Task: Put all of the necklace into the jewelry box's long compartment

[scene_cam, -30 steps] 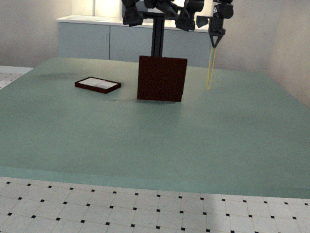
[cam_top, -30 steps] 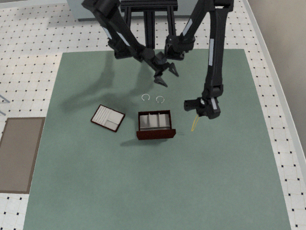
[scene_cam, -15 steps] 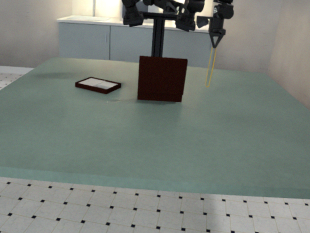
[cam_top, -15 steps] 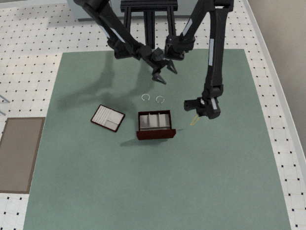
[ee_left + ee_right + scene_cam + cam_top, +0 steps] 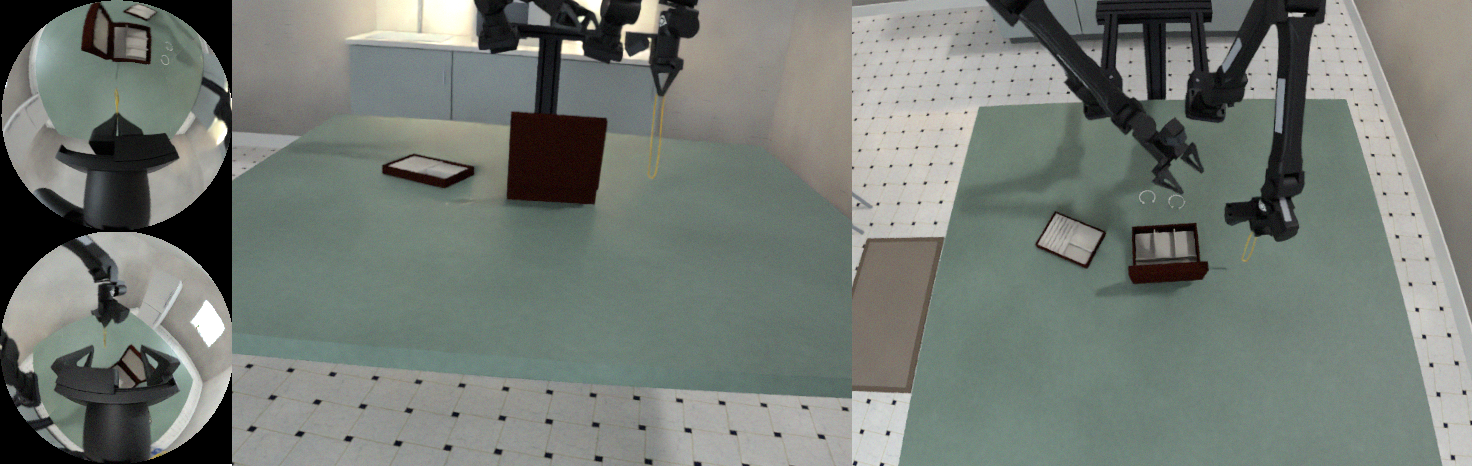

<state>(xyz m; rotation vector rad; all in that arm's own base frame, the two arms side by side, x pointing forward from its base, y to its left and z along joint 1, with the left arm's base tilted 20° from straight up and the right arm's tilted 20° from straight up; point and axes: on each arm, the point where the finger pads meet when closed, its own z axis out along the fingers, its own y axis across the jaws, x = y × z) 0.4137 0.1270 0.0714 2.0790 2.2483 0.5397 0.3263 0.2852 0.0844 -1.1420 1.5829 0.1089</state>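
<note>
The jewelry box is 1 cm behind my left hand, 26 cm to the right of it and 18 cm below it. Also, from my left hand: bangle (25 cm behind, 23 cm to the right, 30 cm below); then shallow tray (7 cm behind, 62 cm to the right, 29 cm below).
</note>
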